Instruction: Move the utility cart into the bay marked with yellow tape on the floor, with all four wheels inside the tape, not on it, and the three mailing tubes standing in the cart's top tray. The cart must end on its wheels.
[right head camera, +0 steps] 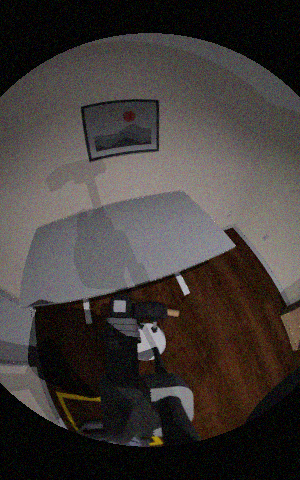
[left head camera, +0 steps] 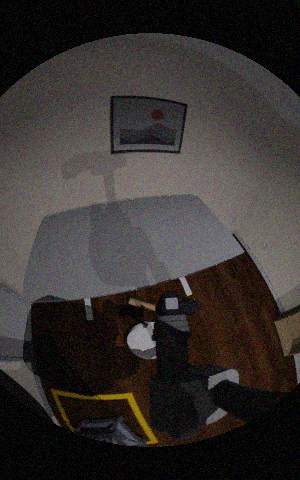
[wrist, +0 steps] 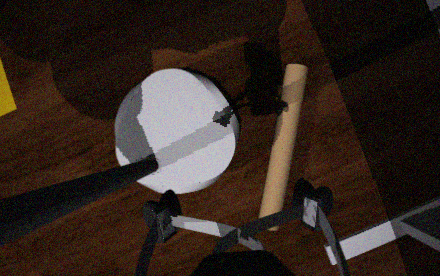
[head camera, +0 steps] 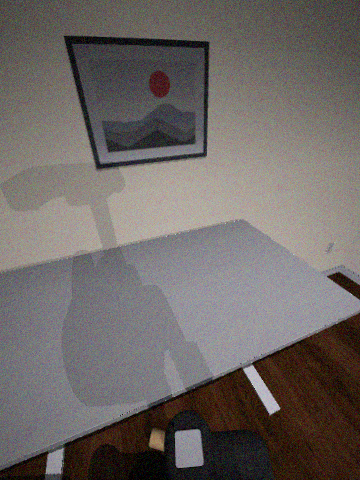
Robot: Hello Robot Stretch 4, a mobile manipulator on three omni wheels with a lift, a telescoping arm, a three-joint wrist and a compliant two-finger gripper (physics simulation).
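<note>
A tan mailing tube (wrist: pixel 287 145) (head camera: pixel 157 439) (left head camera: pixel 142 303) (right head camera: pixel 173 313) lies on the wood floor near the table; the arm partly covers it in the head views. My gripper (wrist: pixel 236 201) is open in the wrist view, its fingertips wide apart with nothing held. The tube's near end shows below and between them, towards the right fingertip. Part of the grey utility cart (left head camera: pixel 110 431) shows at the bottom of the left head view, within the yellow tape outline (left head camera: pixel 95 396) (right head camera: pixel 67 410) (wrist: pixel 6 90). Its wheels are hidden. The other two tubes do not show.
A long grey table (head camera: pixel 250 280) (left head camera: pixel 200 235) (right head camera: pixel 190 235) stands along the wall, with a white foot (head camera: pixel 261 390) (wrist: pixel 365 242) at floor level. A white round drum-like thing (wrist: pixel 175 120) (left head camera: pixel 141 340) is left of the tube in the wrist view. A tan box (left head camera: pixel 289 332) is at the right edge.
</note>
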